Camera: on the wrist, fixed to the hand. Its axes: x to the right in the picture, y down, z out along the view.
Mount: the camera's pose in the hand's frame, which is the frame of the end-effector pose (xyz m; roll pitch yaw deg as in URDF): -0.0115 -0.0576 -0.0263 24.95 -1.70 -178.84
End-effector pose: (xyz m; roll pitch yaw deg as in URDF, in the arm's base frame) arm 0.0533 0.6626 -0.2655 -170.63 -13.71 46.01
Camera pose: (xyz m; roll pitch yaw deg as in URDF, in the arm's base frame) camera 0.0019 0.6850 -0.2339 -164.77 15.19 -135.46
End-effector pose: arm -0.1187 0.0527 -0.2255 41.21 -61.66 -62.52
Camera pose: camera -0.1208 0.0005 -0.2630 -12.62 61.08 121.60
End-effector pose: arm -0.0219 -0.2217 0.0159 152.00 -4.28 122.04
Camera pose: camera -0.0695 -0.2647 0.0112 -127.05 6.33 -58.19
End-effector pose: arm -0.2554 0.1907 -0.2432 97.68 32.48 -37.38
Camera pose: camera -0.2655 0.2409 -0.2822 -73.65 -31.09 144.41
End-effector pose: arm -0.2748 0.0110 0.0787 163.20 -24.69 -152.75
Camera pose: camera -0.2336 -0.0384 0.0816 -138.53 26.65 26.56
